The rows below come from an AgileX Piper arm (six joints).
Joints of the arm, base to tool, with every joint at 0 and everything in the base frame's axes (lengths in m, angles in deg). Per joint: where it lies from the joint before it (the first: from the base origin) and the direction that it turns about. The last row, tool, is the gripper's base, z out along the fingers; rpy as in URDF.
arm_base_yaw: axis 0 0 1 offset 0 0 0.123
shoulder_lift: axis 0 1 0 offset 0 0 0
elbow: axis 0 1 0 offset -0.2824 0 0.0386
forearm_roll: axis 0.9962 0 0.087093 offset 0.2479 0 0.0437
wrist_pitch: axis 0 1 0 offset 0 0 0
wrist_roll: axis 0.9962 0 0.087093 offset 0.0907 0 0.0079
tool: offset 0 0 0 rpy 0 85.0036 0
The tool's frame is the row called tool.
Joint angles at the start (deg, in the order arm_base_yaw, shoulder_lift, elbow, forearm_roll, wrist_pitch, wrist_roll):
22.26, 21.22, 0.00, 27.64, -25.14, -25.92
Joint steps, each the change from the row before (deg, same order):
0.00, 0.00, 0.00, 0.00, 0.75, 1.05
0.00, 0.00, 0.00, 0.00, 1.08, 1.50
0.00, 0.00, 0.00, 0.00, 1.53, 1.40
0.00, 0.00, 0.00, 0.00, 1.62, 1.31
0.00, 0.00, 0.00, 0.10, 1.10, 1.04
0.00, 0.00, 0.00, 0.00, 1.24, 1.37
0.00, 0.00, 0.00, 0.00, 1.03, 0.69
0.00, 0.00, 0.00, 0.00, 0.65, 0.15
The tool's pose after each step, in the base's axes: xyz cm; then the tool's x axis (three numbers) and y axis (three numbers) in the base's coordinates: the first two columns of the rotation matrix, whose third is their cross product. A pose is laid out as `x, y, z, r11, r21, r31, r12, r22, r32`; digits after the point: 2 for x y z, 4 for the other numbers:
8.67, 1.67, 22.10, 0.0891, 0.0481, -0.9949, -0.1964, 0.9801, 0.0298
8.67, 1.74, 21.95, 0.0671, 0.0703, -0.9953, -0.2059, 0.9770, 0.0552
8.66, 1.85, 21.73, 0.0378, 0.0891, -0.9953, -0.2172, 0.9729, 0.0788
8.65, 1.97, 21.50, 0.0071, 0.1055, -0.9944, -0.2278, 0.9685, 0.1011
8.63, 2.04, 21.34, -0.0152, 0.1204, -0.9926, -0.2336, 0.9648, 0.1206
8.61, 2.12, 21.16, -0.0408, 0.1386, -0.9895, -0.2397, 0.9601, 0.1443
8.59, 2.20, 21.02, -0.0602, 0.1459, -0.9875, -0.2445, 0.9570, 0.1563
8.58, 2.24, 20.93, -0.0714, 0.1456, -0.9868, -0.2476, 0.9557, 0.1590

